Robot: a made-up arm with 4 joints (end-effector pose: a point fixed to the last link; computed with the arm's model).
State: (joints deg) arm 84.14 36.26 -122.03 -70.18
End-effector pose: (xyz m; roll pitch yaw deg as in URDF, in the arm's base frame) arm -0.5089 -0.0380 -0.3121 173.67 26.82 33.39
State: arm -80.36 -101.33 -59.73 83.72
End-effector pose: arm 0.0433 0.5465 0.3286 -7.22 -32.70 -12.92
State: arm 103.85 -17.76 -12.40 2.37
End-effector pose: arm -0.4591 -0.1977 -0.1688 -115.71 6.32 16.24
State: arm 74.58 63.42 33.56 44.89
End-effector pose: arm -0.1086 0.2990 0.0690 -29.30 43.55 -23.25
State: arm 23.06 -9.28 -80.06 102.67
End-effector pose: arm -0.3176 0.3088 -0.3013 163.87 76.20 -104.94
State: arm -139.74 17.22 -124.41 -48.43
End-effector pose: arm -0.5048 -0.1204 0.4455 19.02 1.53 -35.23
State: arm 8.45 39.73 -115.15 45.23
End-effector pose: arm -0.3966 0.4268 0.0233 179.01 62.85 -73.34
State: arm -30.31 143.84 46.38 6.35
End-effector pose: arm 0.4299 -0.0223 0.1673 -173.32 31.57 152.42
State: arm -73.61 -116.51 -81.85 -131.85
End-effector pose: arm 0.3412 0.4832 0.3574 0.87 21.26 112.86
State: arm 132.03 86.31 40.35 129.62
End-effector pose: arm 0.0738 0.1172 -0.1525 -16.87 62.08 12.77
